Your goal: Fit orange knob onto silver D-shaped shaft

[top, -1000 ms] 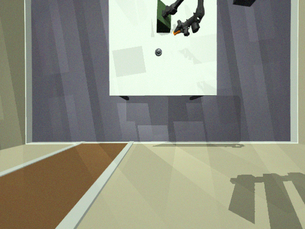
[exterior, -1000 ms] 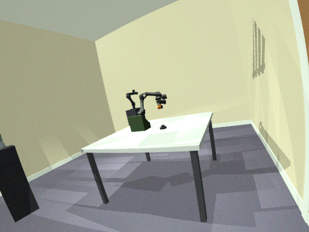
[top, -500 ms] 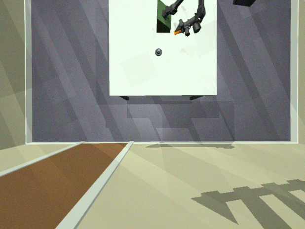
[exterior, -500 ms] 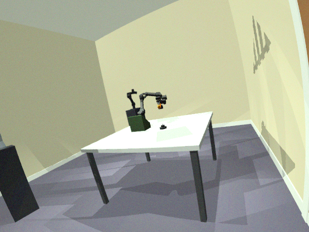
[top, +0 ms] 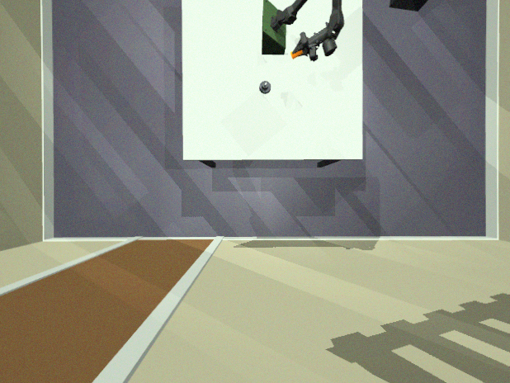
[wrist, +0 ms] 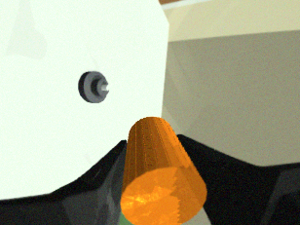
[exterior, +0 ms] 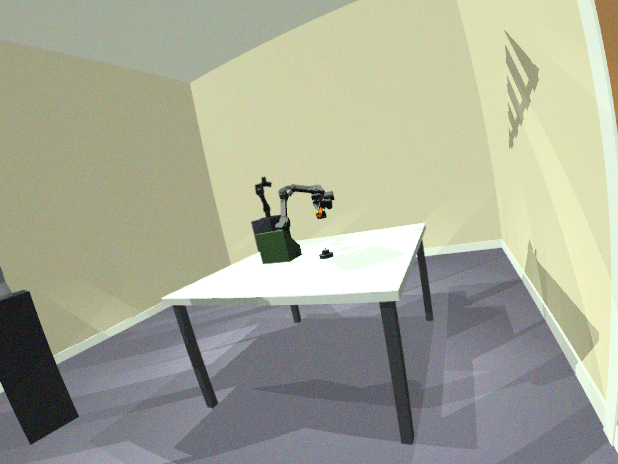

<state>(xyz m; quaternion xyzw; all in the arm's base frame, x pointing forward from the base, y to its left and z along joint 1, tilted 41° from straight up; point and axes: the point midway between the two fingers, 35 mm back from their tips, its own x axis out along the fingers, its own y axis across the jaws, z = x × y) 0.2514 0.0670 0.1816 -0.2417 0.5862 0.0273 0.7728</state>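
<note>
Right now my gripper tip is 3 cm to the right of the orange knob, 2 cm below it and 1 cm past it. The rest, counted from my gripper tip: pedestal: 22 cm below, 14 cm to the right, 9 cm ahead.
</note>
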